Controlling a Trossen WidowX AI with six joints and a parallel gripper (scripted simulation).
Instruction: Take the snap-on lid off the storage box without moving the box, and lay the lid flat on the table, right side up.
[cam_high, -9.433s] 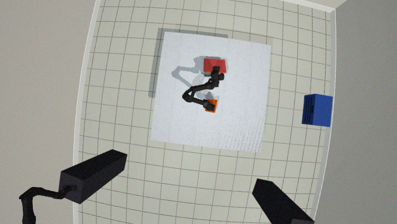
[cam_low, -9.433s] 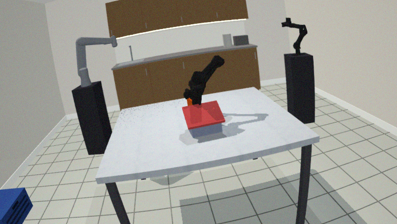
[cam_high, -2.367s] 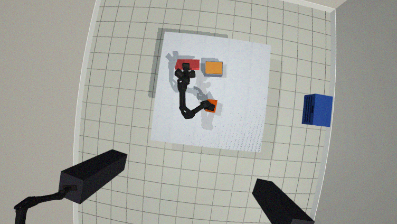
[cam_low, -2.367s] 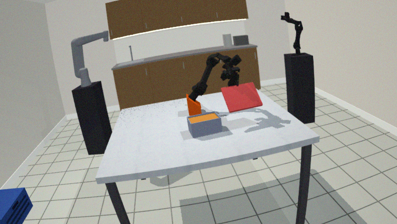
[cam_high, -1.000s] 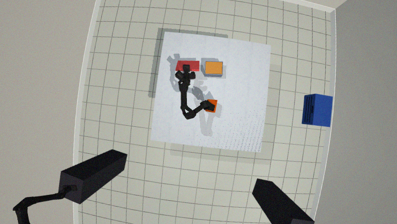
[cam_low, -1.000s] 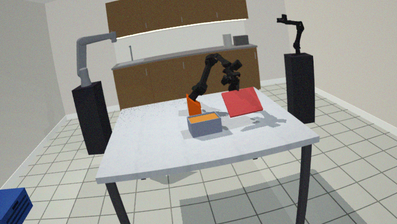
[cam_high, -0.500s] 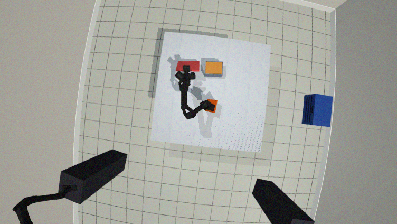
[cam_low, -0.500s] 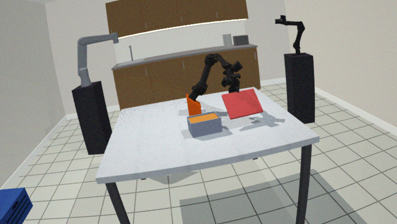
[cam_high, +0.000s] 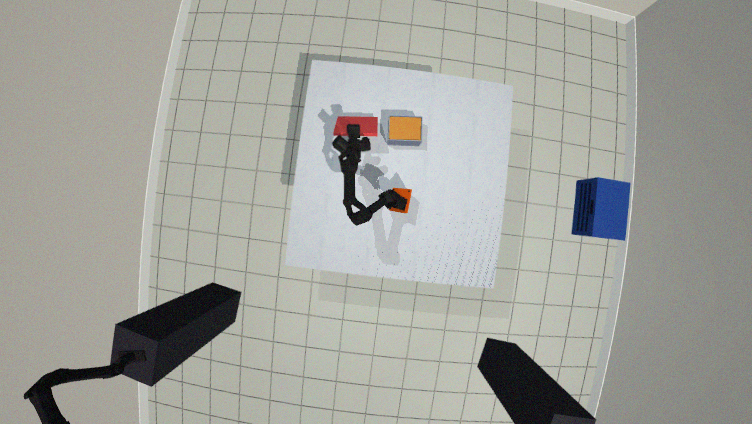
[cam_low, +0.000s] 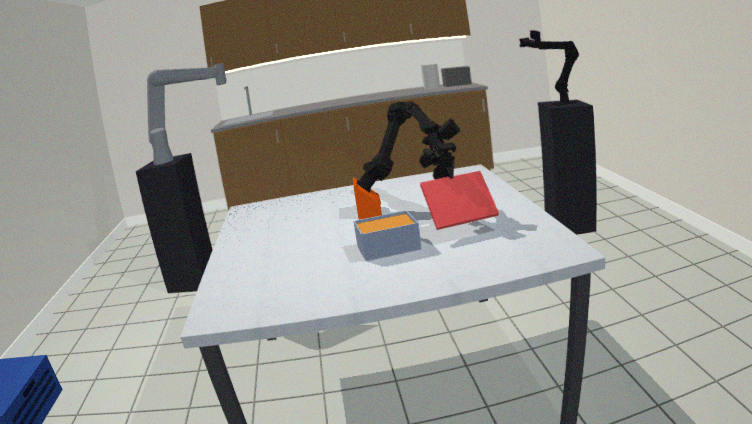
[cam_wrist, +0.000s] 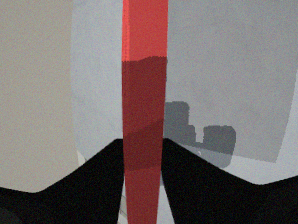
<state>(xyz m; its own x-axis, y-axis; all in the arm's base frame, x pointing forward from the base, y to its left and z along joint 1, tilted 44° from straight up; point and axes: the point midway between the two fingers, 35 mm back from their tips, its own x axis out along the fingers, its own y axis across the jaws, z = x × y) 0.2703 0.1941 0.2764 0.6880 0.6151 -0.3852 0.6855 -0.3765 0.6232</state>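
The red lid is 60 mm ahead of my gripper tip, 50 mm below it and 20 mm to the left of it. Also, from my gripper tip: grey storage box: 250 mm to the right, 130 mm below, 130 mm ahead.
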